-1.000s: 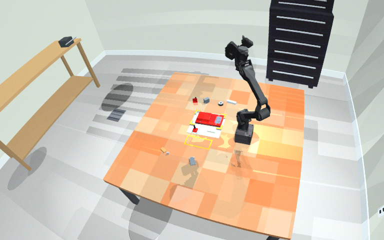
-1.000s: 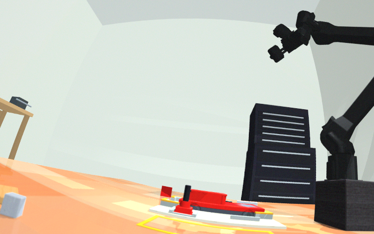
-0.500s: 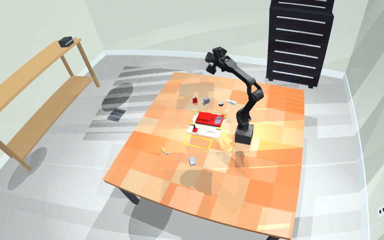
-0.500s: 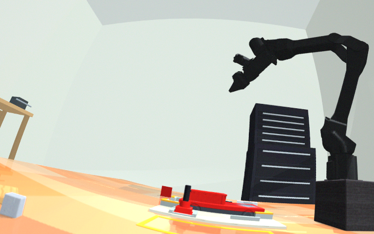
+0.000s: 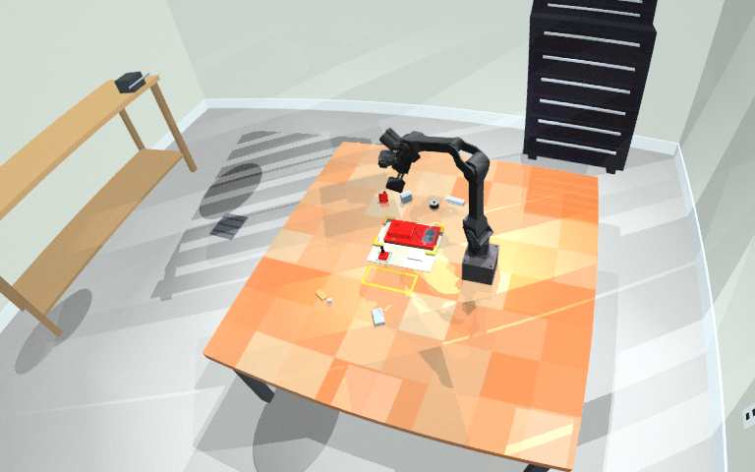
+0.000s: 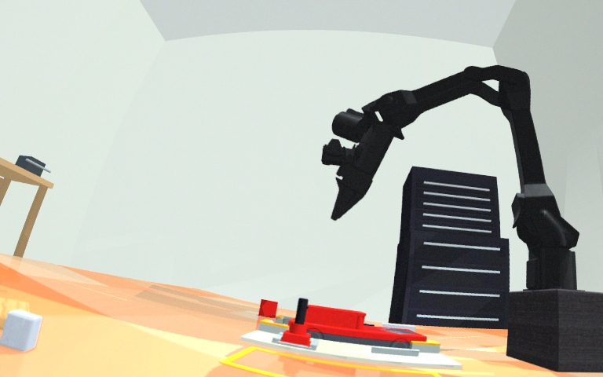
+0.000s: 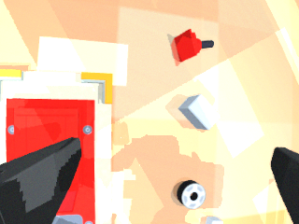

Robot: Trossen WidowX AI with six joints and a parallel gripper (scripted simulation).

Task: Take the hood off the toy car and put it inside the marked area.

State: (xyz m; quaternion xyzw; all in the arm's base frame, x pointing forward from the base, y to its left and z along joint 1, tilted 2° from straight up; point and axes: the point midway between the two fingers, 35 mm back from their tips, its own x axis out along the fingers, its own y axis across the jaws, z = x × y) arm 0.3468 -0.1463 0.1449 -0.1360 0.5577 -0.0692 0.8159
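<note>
Now: the hood 30 mm behind my gripper tip, 80 mm to the left of it and 180 mm below it. The rest, counted from my gripper tip: grey block 90 mm behind, 460 mm to the left, 220 mm below; tan piece 150 mm ahead, 440 mm to the left, 220 mm below.
</note>
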